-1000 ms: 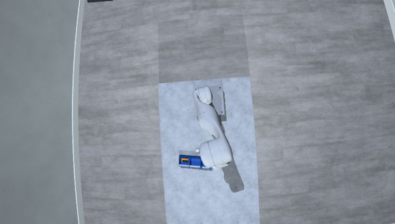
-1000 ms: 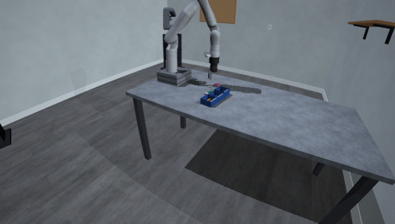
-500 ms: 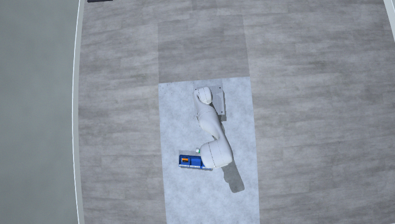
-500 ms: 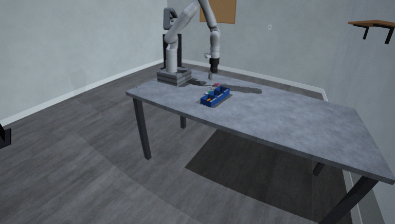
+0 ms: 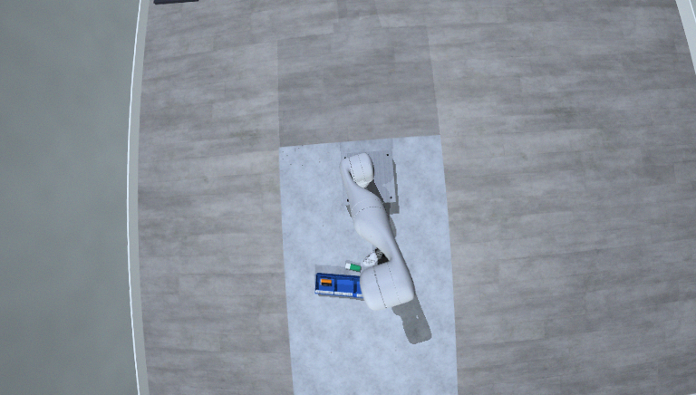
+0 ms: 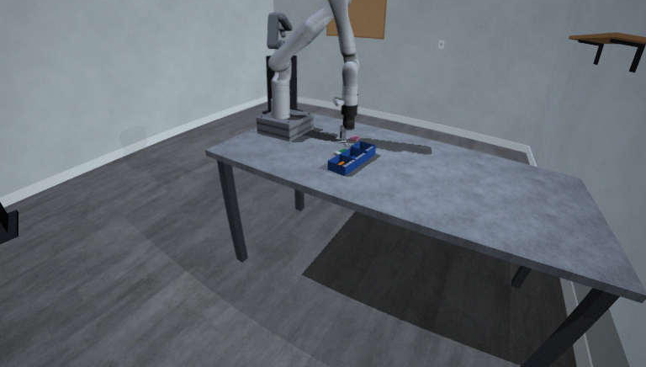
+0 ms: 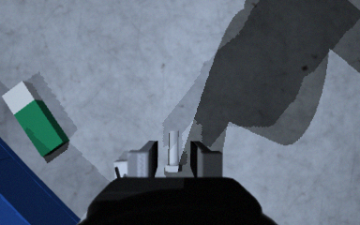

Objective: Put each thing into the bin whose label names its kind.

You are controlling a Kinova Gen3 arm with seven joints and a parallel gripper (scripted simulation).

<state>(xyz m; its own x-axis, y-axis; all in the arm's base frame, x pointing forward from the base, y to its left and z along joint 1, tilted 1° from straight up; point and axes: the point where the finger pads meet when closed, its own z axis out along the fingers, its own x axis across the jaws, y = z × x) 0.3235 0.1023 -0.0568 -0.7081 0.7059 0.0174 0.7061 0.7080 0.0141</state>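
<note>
My gripper is now 30 mm above the grey rod. Also, from my hand: grey block (50 mm ahead, 30 mm below, 10 mm to the right); then orange battery (220 mm to the right, 140 mm ahead, 20 mm below); then pink thing (80 mm to the left, 30 mm below, 20 mm ahead).
</note>
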